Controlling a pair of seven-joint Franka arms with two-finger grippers.
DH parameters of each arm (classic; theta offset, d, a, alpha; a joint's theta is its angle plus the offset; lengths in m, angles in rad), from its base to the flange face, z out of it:
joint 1: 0 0.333 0 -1.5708
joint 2: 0 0 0 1.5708
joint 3: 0 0.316 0.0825 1.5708
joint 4: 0 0 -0.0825 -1.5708
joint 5: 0 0.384 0 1.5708
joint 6: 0 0 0.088 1.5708
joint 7: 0 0.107 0 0
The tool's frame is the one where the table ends.
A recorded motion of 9 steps. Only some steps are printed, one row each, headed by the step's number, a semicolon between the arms.
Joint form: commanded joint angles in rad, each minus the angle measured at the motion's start. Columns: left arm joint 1, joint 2, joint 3, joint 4, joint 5, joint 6, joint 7; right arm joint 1, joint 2, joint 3, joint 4, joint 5, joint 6, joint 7.
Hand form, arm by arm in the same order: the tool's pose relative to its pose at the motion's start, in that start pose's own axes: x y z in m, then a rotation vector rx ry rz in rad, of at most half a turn. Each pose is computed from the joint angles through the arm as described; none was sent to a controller.
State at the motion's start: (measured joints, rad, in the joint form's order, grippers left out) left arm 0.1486 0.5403 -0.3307 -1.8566 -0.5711 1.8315 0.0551; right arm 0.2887 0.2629 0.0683 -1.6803 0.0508 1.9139 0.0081
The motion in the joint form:
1: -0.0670 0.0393 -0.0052 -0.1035 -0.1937 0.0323 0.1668; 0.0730 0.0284 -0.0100 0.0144 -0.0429 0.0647 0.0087
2: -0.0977 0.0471 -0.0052 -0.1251 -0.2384 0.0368 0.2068; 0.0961 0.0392 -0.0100 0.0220 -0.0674 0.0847 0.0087
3: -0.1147 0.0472 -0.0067 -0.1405 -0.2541 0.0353 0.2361; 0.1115 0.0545 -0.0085 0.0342 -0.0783 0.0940 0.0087
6: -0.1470 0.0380 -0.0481 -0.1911 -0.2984 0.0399 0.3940; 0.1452 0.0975 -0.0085 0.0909 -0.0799 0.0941 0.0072
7: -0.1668 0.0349 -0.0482 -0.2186 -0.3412 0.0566 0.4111; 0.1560 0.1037 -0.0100 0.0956 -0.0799 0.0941 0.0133
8: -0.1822 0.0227 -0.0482 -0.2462 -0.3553 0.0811 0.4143; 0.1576 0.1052 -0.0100 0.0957 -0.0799 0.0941 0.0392
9: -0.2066 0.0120 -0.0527 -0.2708 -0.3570 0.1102 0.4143; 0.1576 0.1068 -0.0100 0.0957 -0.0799 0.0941 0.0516
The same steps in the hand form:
1: -0.0083 0.0042 0.0817 -0.1477 -0.1000 0.0728; 0.0105 -0.0376 0.0080 -0.0407 0.0483 -0.0695
2: -0.0132 0.0104 0.1044 -0.1733 -0.1268 0.0960; 0.0138 -0.0512 0.0104 -0.0617 0.0652 -0.1022
3: -0.0183 0.0139 0.1172 -0.1792 -0.1464 0.1204; 0.0174 -0.0615 0.0142 -0.0698 0.0714 -0.1232
6: -0.0401 0.0332 0.1556 -0.2077 -0.1971 0.2820; 0.0283 -0.0847 0.0166 -0.0675 0.0840 -0.1583
7: -0.0467 0.0343 0.1700 -0.2278 -0.2001 0.2739; 0.0287 -0.0910 0.0190 -0.0674 0.0824 -0.1614
8: -0.0531 0.0339 0.1789 -0.2178 -0.1949 0.2670; 0.0288 -0.0920 0.0200 -0.0663 0.0818 -0.1371
9: -0.0611 0.0370 0.1919 -0.1911 -0.1968 0.2716; 0.0289 -0.0919 0.0210 -0.0659 0.0806 -0.1247

